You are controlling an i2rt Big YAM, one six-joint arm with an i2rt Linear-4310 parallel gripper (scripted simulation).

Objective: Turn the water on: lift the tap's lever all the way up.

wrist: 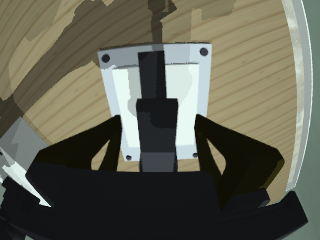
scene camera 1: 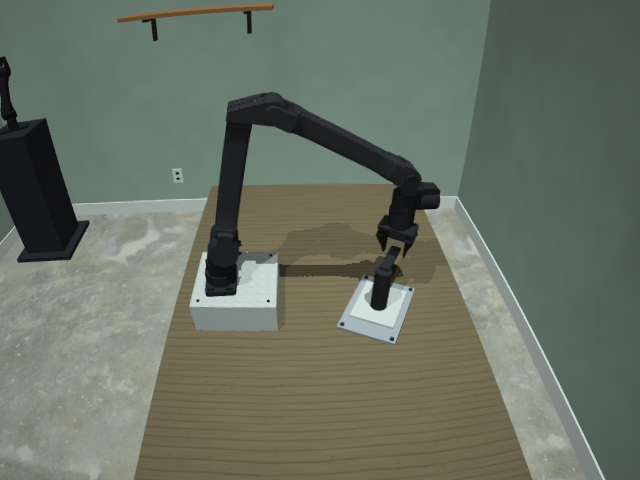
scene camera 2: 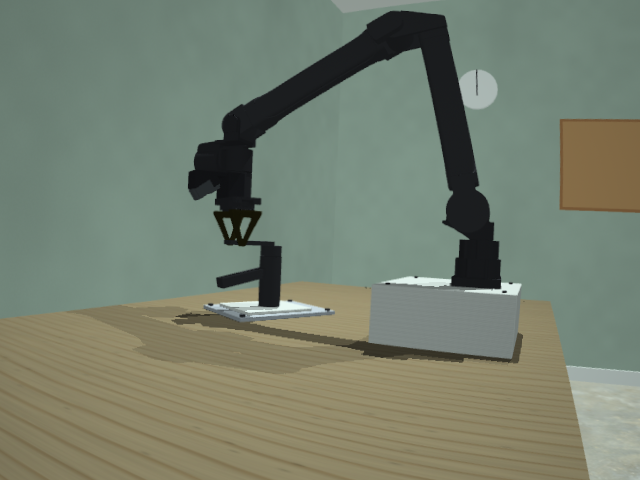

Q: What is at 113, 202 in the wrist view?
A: The gripper.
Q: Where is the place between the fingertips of the gripper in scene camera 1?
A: At 393, 253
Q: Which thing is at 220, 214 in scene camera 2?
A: The gripper.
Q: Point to a lever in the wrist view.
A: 157, 118
